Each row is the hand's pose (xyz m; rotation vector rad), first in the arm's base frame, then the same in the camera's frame.
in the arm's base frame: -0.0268 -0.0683 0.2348 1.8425 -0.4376 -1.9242
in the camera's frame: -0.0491 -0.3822 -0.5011 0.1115 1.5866 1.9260
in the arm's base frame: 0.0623 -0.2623 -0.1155 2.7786 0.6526 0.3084
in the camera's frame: -0.4073 -0.2598 -0.6593 1.9415 -1.6602 -1.1228
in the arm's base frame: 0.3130 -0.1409 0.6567 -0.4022 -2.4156 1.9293
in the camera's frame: -0.0498 -0.8364 -0.1971 -1.0317 -0.4905 0.9347
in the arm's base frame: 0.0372 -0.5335 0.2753 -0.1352 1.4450 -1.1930
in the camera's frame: -0.3984 -0.3323 -0.1886 -0.6004 -1.3292 2.0219
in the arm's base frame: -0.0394 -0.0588 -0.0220 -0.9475 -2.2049 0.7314
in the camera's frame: -0.1646 -0.2649 -0.6989 -1.7925 -0.0180 0.2308
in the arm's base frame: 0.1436 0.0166 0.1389 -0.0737 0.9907 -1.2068
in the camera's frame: -0.1145 -0.5115 -0.6574 -0.2232 -1.1998 2.4019
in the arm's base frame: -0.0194 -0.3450 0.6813 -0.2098 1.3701 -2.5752
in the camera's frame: -0.0316 -0.5050 0.0094 -0.0582 -0.5131 1.1856
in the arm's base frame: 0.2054 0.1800 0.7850 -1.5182 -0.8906 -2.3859
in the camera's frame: 0.2987 -0.8820 -0.2834 1.8341 -0.4715 0.6525
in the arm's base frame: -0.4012 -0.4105 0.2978 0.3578 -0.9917 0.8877
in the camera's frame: -0.0930 0.0057 -0.1711 -0.4553 -0.1289 -0.8523
